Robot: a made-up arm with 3 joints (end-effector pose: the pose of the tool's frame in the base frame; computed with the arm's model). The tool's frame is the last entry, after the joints.
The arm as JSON. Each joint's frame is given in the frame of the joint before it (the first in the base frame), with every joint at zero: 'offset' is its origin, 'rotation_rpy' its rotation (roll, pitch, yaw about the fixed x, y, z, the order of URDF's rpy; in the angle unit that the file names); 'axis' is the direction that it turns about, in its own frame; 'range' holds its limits. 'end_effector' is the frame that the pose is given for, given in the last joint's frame.
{
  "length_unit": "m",
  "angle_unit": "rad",
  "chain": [
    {
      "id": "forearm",
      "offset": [
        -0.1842,
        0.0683,
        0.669
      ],
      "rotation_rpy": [
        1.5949,
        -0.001,
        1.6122
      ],
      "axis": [
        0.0,
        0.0,
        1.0
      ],
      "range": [
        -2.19,
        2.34
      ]
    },
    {
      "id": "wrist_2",
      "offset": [
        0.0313,
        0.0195,
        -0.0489
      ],
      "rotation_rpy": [
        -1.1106,
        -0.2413,
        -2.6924
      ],
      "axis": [
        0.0,
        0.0,
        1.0
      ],
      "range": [
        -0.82,
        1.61
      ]
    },
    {
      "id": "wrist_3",
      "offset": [
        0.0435,
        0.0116,
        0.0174
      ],
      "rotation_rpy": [
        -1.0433,
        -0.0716,
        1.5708
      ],
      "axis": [
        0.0,
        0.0,
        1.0
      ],
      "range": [
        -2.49,
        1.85
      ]
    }
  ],
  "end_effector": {
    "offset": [
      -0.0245,
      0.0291,
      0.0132
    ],
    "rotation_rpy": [
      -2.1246,
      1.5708,
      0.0
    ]
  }
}
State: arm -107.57 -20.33 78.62
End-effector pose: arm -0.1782 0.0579 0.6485 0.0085 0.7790 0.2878 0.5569
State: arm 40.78 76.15 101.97
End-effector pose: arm -0.2459 0.1224 0.6551 0.1497 -0.1493 0.9736 0.0862
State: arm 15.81 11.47 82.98
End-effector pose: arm -0.1948 0.0842 0.6493 0.5315 -0.3668 0.6208 -0.4445
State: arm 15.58 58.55 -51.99
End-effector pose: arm -0.2591 0.0962 0.6990 0.3099 0.1576 0.0192 -0.9374
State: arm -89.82 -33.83 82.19
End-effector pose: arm -0.1750 0.0696 0.6384 0.0957 -0.8194 -0.2455 -0.5090
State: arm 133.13 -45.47 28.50
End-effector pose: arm -0.1969 0.0228 0.6753 0.4976 0.6788 0.4325 -0.3233
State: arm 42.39 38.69 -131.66
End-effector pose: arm -0.2753 0.1200 0.6835 0.0567 0.4705 -0.4471 -0.7586
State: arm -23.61 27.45 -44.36
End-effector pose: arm -0.2545 0.0928 0.6742 0.5544 0.0901 -0.3351 -0.7565
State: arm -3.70 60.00 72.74
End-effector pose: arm -0.2287 0.0761 0.6347 0.2445 -0.2407 0.7615 -0.5499
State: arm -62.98 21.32 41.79
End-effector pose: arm -0.2054 0.0689 0.6622 0.3687 -0.4688 -0.0456 -0.8014
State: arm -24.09 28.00 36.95
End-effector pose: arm -0.2105 0.0721 0.6653 0.4751 -0.2933 0.2384 -0.7946
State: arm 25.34 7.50 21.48
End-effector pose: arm -0.2086 0.0725 0.6864 0.6643 0.0117 0.3390 -0.6661
